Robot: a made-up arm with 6 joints. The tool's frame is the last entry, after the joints. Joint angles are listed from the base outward. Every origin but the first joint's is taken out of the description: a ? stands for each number. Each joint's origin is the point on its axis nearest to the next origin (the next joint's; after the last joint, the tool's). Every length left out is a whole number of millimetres.
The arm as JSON. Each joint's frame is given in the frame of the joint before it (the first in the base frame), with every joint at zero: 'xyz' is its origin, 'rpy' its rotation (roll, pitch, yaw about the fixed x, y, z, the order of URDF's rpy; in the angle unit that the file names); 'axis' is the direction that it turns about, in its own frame. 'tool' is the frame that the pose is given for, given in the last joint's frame.
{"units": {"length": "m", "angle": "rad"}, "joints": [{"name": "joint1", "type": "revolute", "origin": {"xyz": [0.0, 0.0, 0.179], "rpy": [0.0, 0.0, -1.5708]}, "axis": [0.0, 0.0, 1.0]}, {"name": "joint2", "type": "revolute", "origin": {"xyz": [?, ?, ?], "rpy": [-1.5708, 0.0, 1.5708]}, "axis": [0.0, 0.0, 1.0]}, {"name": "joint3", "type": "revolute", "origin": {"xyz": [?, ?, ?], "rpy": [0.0, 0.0, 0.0]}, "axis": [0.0, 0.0, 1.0]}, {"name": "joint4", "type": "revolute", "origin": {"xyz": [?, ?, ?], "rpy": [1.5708, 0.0, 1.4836]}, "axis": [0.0, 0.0, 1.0]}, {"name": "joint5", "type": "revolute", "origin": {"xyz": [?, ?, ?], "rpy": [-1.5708, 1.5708, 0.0]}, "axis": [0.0, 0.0, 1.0]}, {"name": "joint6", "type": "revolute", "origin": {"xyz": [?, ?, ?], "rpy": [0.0, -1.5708, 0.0]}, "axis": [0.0, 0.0, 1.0]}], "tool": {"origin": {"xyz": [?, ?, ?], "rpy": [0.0, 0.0, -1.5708]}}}
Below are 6 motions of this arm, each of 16 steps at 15 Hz.
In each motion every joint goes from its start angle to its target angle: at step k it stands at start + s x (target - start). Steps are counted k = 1, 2, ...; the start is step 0. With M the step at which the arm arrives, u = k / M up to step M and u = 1 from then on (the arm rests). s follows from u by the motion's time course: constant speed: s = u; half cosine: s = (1 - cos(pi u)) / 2; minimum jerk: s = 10 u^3 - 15 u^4 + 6 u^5.
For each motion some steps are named. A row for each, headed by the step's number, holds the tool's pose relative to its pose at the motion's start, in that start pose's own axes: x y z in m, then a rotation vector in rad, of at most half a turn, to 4 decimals.
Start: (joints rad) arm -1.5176 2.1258 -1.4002 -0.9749 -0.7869 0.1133
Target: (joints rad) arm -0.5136 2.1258 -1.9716 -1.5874 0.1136 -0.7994
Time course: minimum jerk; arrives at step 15
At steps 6, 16:
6: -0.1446 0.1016 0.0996 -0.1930 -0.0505 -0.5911
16: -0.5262 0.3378 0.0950 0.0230 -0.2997 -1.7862

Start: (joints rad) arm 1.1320 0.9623 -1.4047 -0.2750 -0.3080 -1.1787
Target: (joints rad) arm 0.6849 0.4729 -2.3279 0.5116 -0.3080 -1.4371
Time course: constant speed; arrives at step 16
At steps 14, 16:
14: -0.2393 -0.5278 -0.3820 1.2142 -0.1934 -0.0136
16: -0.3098 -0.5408 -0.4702 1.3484 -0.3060 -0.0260

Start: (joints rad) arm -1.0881 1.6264 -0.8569 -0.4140 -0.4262 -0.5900
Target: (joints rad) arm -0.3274 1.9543 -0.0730 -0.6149 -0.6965 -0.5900
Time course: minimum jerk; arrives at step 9
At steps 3, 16:
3: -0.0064 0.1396 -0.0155 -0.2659 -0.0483 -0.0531
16: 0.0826 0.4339 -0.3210 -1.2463 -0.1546 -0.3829

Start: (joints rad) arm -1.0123 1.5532 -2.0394 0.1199 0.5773 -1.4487
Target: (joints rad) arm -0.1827 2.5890 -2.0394 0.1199 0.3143 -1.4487
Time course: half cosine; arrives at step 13
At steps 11, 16:
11: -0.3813 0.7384 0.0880 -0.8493 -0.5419 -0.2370
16: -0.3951 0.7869 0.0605 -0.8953 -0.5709 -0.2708

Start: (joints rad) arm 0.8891 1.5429 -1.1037 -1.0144 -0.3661 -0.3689
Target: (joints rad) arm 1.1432 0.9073 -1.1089 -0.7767 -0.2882 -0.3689
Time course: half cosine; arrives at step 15
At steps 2, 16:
2: -0.0105 -0.0122 -0.0062 0.0251 -0.0119 -0.0002
16: -0.2010 -0.2146 -0.2503 0.5511 -0.3492 0.0999

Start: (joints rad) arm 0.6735 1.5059 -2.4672 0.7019 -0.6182 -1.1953
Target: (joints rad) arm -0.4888 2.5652 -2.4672 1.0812 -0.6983 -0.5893
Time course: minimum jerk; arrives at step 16
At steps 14, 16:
14: 0.5538 -0.6824 -0.2832 0.7453 0.5011 -0.4980
16: 0.5505 -0.7002 -0.2935 0.7691 0.5003 -0.5040

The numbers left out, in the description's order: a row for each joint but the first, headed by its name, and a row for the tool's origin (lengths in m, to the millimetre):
joint2: 0.0 0.0 0.0
joint3: -0.324 -0.044 0.0
joint4: 0.393 -0.069 0.0
joint5: 0.0 0.0 0.0
joint6: -0.139 0.0 0.0
tool: 0.0 0.0 0.0

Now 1 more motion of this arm.
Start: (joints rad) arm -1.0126 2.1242 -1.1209 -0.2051 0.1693 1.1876
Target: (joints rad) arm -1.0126 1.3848 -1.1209 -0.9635 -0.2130 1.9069
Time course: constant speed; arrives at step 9
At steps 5, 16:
5: -0.0822 0.1261 -0.2074 -0.5381 -0.2964 -0.0206
16: -0.0916 0.1651 -0.4078 -0.9549 -0.4243 -0.1004

